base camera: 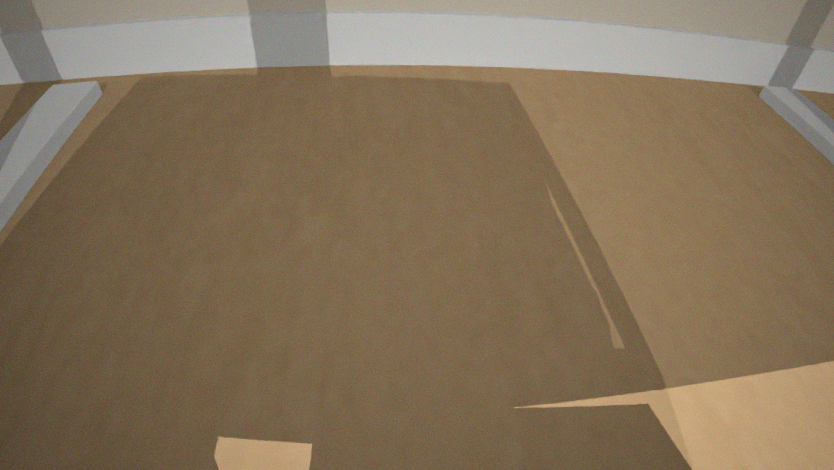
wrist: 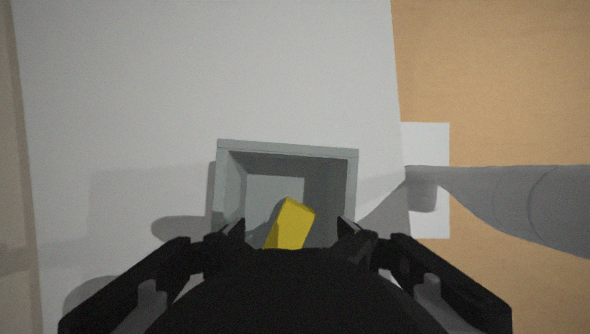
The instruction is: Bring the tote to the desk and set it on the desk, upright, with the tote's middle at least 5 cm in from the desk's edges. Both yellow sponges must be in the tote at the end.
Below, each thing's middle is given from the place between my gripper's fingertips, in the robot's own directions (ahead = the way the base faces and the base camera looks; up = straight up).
Now: hand 14 cm above the grey tote (wrist: 252, 179), 6 cm to the right of it and 1 cm short of it.
